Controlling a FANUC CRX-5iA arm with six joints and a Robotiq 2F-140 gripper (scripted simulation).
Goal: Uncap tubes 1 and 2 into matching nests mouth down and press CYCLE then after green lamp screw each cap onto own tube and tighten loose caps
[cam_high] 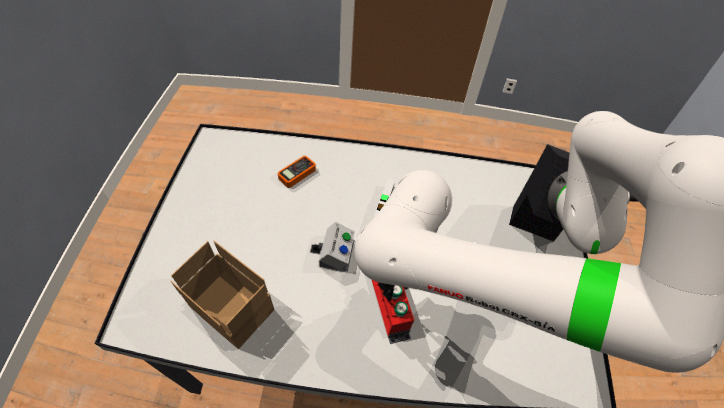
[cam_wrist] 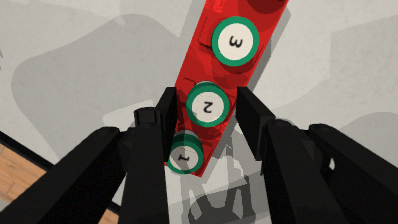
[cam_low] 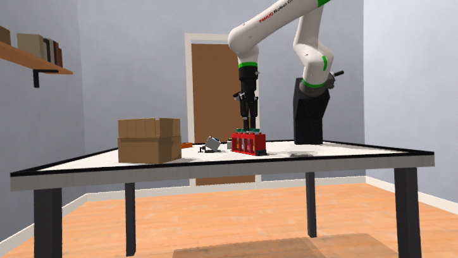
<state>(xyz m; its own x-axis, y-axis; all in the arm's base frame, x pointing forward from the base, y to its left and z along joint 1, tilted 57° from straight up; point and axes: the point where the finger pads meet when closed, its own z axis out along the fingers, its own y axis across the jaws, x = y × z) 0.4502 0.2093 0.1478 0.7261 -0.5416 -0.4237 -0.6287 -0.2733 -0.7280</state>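
Right now my hand is 3 cm above the cap 2. The rest, counted from my hand: cap 1: 2 cm behind, 5 cm to the left, 3 cm below; cap 3: 2 cm ahead, 5 cm to the right, 3 cm below; cap 4: 5 cm ahead, 9 cm to the right, 3 cm below.
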